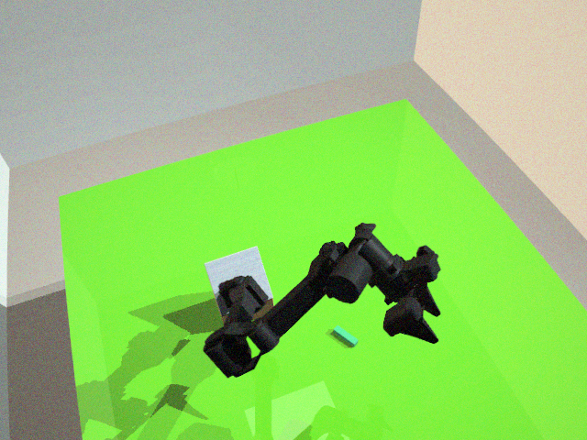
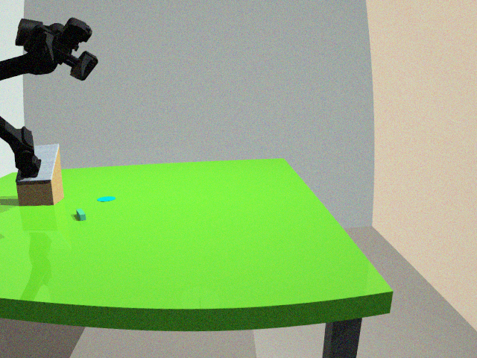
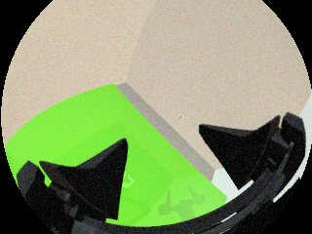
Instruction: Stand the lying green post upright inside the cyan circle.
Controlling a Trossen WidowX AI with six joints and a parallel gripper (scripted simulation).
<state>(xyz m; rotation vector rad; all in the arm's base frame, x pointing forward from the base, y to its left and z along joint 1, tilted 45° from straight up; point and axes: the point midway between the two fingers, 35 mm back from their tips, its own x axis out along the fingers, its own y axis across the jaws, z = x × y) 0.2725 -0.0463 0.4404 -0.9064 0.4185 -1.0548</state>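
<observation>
The green post lies 7 cm behind my gripper tip, 21 cm to the left of it and 36 cm below it. From my gripper tip the other things lie so: cyan circle: 5 cm behind, 41 cm to the left, 36 cm below.
</observation>
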